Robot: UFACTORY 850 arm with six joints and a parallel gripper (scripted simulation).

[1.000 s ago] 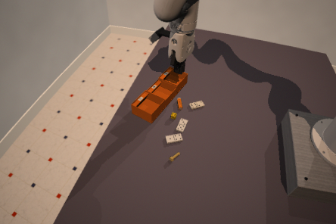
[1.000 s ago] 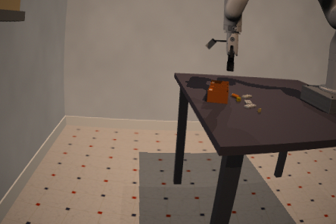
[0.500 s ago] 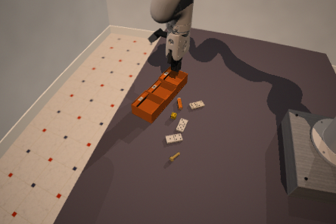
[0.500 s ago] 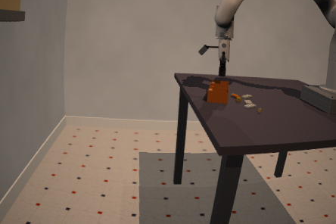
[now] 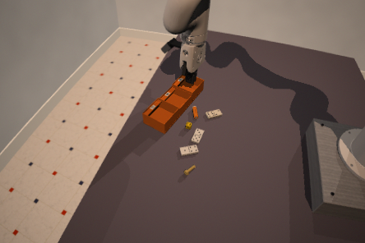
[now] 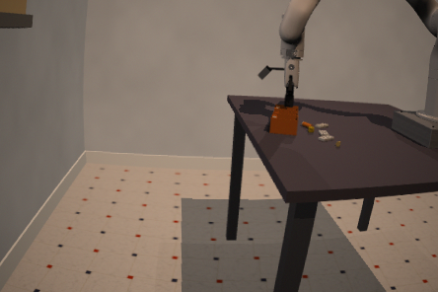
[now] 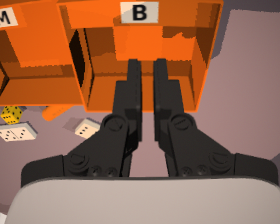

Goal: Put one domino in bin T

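Right now my hand is 9 cm to the right of the orange bin, 5 cm above it and 2 cm short of it. From my hand the other things lie so: yellow die 16 cm to the left, 6 cm below, 6 cm behind; then orange cylinder 10 cm to the left, 6 cm below, 6 cm behind; then domino 24 cm to the left, 10 cm behind, 6 cm below.
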